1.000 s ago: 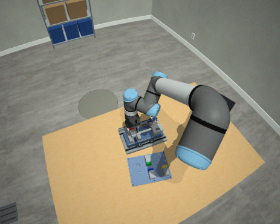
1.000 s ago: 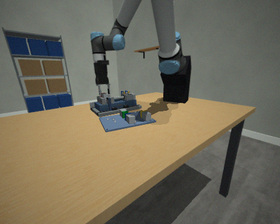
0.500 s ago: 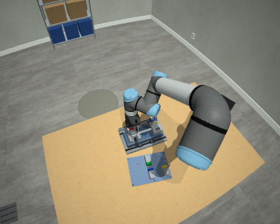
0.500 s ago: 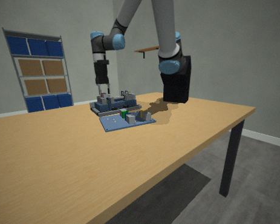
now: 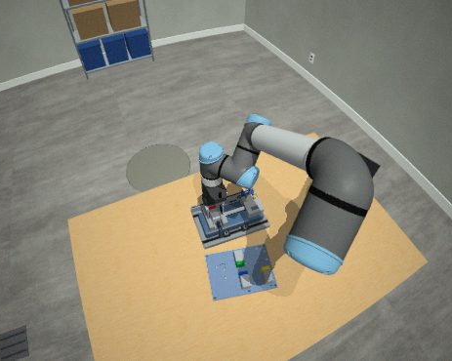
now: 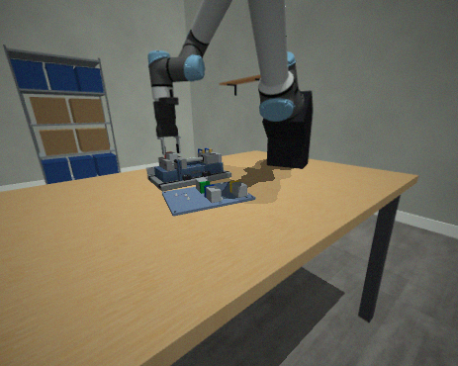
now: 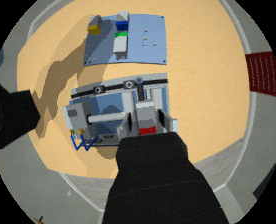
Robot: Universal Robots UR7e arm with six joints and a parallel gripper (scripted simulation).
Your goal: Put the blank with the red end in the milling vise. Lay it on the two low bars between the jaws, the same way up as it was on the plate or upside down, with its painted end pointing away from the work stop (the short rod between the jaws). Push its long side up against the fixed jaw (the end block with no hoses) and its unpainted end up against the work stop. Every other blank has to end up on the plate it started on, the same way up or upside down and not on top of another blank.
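Now: the red-ended blank 30 mm below my hand. The rest, counted from my hand: green-ended blank (170 mm to the left, 100 mm below, 80 mm behind); milling vise (90 mm below, 70 mm behind, 20 mm to the right); plate (210 mm to the left, 130 mm below, 80 mm behind).
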